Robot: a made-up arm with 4 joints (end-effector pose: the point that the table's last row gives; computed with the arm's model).
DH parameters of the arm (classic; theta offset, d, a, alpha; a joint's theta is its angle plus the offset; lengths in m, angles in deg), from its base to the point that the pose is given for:
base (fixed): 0 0.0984 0 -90
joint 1: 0 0.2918 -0.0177 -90
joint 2: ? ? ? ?
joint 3: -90 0.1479 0.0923 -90
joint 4: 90 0.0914 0.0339 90
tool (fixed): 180 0.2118 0 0
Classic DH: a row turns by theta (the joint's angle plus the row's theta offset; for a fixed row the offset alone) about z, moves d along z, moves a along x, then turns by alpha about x.
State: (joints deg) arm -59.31 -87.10 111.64 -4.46
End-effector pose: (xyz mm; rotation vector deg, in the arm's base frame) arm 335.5 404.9 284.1 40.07 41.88 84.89
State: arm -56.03 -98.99 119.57 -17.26
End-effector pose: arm 333.6 516.6 189.6 30.41 70.04 87.95
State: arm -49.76 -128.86 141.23 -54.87
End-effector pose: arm 137.3 634.5 -113.6 2.02 144.62 85.32
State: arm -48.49 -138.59 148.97 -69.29
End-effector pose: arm 32.9 599.6 -186.6 6.59 -155.80 -72.58
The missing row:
joint 2: 90 -0.0041 0.0916 90
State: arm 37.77 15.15 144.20 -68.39
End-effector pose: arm 81.1 74.1 -234.0 141.18 25.80 32.21
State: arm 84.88 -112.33 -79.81 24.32
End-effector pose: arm 125.8 258.8 286.7 40.88 -32.02 86.37
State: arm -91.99 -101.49 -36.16 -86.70
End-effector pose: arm -169.4 658.7 85.7 -98.48 -35.72 -25.07
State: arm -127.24 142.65 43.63 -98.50
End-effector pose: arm 259.4 249.2 -258.4 122.34 -66.42 72.28
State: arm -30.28 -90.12 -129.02 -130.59
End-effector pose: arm -17.4 622.7 189.6 -52.16 -22.59 -74.21
